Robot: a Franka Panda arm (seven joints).
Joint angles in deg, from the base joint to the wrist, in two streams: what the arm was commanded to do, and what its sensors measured. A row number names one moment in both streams.
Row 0, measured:
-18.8 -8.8 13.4 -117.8 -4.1 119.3 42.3
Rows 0 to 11, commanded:
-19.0 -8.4 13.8 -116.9 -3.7 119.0 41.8
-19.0 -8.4 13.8 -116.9 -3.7 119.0 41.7
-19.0 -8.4 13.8 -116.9 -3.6 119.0 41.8
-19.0 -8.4 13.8 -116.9 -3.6 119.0 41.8
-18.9 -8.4 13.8 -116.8 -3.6 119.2 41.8
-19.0 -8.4 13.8 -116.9 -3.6 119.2 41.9
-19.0 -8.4 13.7 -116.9 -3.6 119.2 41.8
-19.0 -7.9 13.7 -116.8 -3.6 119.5 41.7
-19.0 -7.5 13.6 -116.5 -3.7 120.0 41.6
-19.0 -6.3 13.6 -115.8 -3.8 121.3 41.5
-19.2 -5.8 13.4 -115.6 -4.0 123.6 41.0
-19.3 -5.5 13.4 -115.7 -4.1 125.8 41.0
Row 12, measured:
-18.8 -8.1 13.3 -117.6 -4.1 120.9 42.3
